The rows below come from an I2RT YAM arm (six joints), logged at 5 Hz.
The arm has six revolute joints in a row. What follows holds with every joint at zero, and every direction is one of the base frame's.
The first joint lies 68 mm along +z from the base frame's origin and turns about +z.
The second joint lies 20 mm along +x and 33.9 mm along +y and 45.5 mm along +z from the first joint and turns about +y.
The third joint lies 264 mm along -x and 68.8 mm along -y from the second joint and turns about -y.
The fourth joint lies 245 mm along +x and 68.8 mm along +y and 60 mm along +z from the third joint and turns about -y.
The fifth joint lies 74 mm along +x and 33.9 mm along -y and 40.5 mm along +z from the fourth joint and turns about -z.
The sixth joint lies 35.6 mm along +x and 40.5 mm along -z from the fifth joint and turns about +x.
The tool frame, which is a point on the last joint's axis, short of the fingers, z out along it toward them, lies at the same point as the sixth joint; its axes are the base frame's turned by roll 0, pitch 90 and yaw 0 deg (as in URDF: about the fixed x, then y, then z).
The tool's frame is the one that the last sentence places.
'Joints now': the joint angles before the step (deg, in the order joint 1, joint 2, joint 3, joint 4, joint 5, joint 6). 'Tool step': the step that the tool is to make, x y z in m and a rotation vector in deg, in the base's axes. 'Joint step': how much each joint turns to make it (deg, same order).
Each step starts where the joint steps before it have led.
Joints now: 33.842, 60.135, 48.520, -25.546, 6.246, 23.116
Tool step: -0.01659, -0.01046, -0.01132, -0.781, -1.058, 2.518
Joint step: -0.075, -5.259, -5.104, 0.538, -1.335, -2.557
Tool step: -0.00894, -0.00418, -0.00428, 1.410, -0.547, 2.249
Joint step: 0.016, -3.021, -2.544, 0.801, -2.318, -0.604
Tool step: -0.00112, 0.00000, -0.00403, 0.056, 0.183, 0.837
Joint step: 0.049, -0.265, -0.969, 0.596, -0.729, -0.334
